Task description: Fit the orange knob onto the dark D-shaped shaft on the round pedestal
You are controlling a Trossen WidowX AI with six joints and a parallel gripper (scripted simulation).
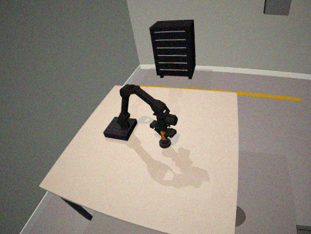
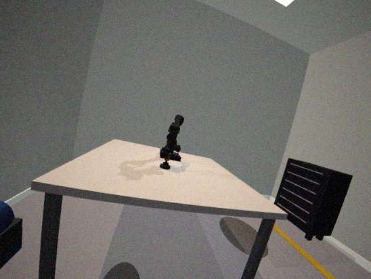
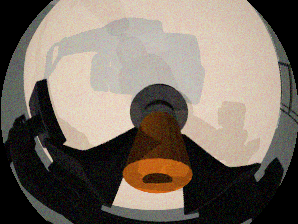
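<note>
Right now my gripper tip is 2 cm below the orange knob. Also, from my gripper tip: round pedestal 4 cm below.
</note>
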